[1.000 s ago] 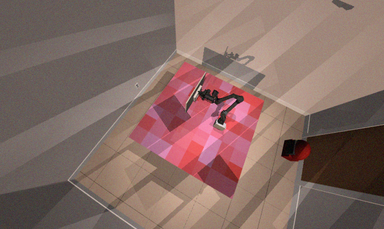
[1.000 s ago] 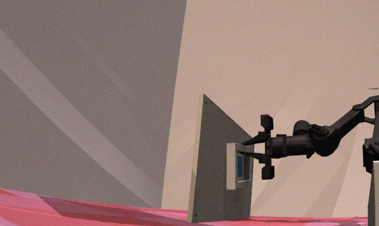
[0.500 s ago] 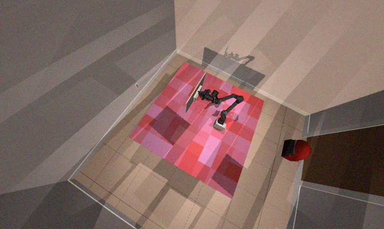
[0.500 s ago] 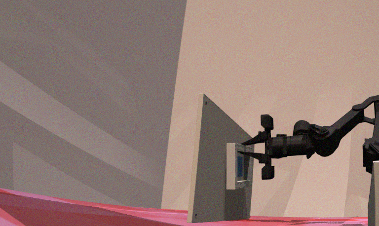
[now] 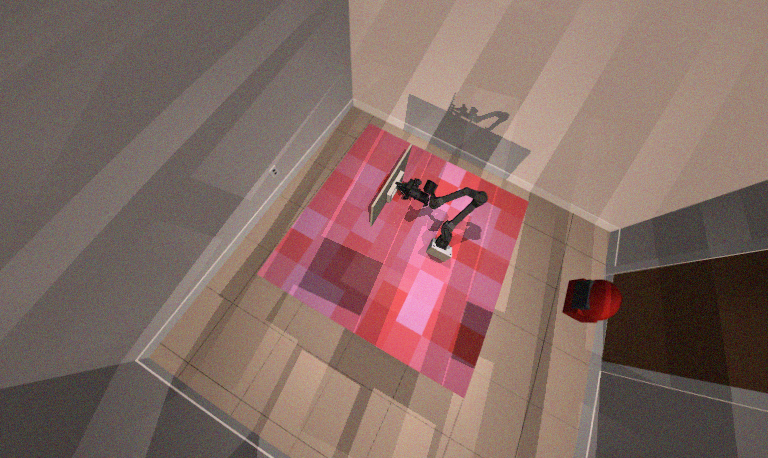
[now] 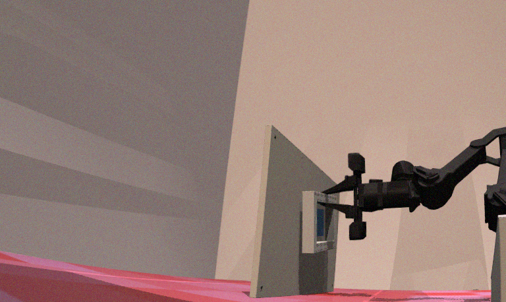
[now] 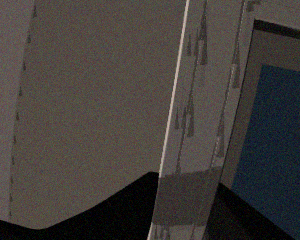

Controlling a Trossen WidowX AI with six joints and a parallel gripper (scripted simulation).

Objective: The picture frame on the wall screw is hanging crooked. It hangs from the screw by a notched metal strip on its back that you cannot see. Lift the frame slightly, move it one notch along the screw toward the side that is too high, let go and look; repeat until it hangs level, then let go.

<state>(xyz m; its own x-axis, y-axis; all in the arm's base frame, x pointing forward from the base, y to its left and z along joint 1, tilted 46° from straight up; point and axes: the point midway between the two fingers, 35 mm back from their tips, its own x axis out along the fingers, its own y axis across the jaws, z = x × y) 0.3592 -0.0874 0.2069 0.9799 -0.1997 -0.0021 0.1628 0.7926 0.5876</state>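
Right now the picture frame is 1 cm to the right of my gripper tip and 5 cm below it. Also, from my gripper tip: wall panel 2 cm ahead, 7 cm below.
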